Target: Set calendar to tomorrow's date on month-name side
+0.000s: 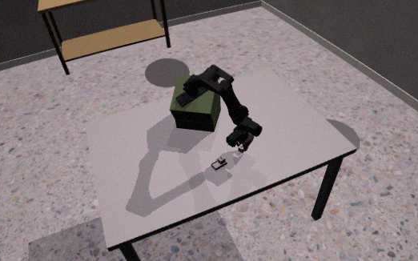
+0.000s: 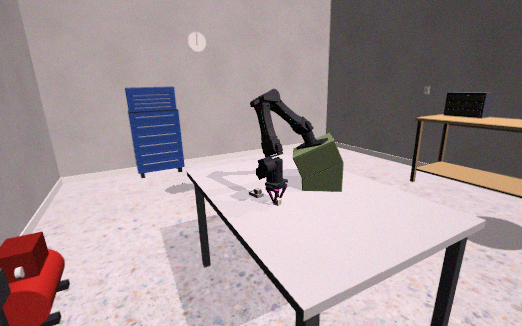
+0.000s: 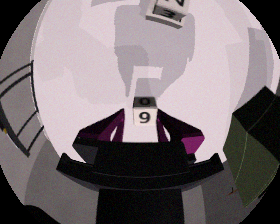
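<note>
The white cube is 10 mm below my hand and 10 mm behind it. Also, from my hand: calendar tray 160 mm to the right, 20 mm below.
</note>
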